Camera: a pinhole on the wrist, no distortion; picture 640 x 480 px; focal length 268.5 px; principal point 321.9 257.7 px. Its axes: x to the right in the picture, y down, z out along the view. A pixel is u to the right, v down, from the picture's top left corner.
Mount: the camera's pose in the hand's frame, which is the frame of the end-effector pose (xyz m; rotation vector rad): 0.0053 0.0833 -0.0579 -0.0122 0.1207 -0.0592
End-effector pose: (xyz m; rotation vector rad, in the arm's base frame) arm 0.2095 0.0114 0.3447 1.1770 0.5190 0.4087
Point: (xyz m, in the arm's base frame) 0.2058 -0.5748 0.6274
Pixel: 95.9 235.2
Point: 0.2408 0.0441 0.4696
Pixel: 333.8 389.1
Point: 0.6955 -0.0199 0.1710
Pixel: 604.9 66.4
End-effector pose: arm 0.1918 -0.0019 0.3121 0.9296 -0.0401 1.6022
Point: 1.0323 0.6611 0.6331
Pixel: outside the picture
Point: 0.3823 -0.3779 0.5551
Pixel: 200.0 232.5
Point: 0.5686 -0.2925 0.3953
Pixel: 189.0 72.6
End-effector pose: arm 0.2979 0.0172 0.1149 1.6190 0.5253 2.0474
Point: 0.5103 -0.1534 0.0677
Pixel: 74.8 242.5
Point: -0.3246 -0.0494 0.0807
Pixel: behind the camera
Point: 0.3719 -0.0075 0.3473
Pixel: 487.5 344.6
